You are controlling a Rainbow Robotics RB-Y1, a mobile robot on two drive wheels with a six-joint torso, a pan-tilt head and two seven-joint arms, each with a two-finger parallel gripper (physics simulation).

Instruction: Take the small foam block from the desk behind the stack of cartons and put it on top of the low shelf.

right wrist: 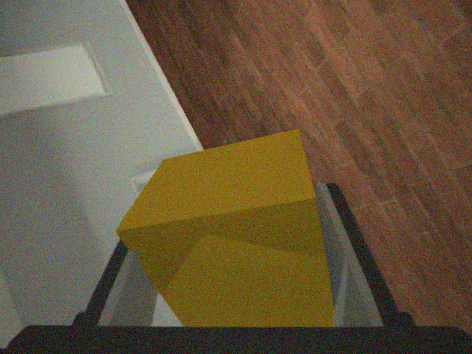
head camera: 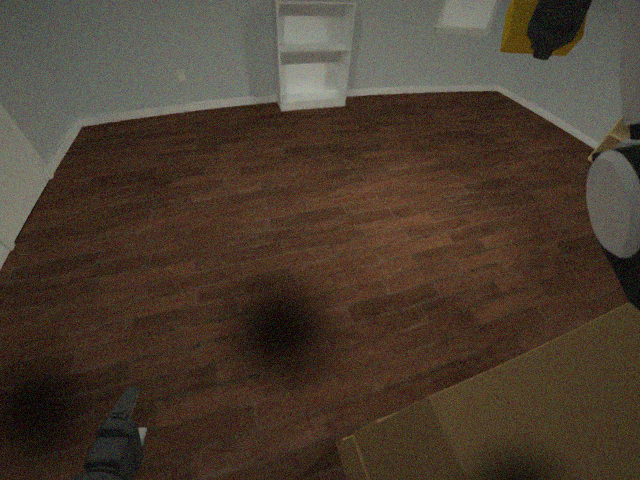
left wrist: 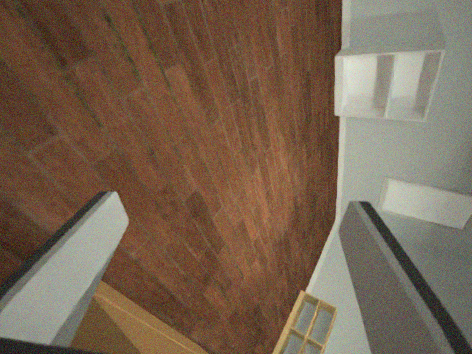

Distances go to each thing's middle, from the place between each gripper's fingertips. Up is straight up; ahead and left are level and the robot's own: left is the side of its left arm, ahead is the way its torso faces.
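So you can picture the yellow foam block (right wrist: pixel 230 236), my right gripper is 20 mm to the right of it and 10 mm below it.
As for that same yellow foam block, my left gripper is 630 mm to the left of it, 390 mm short of it and 540 mm below it.
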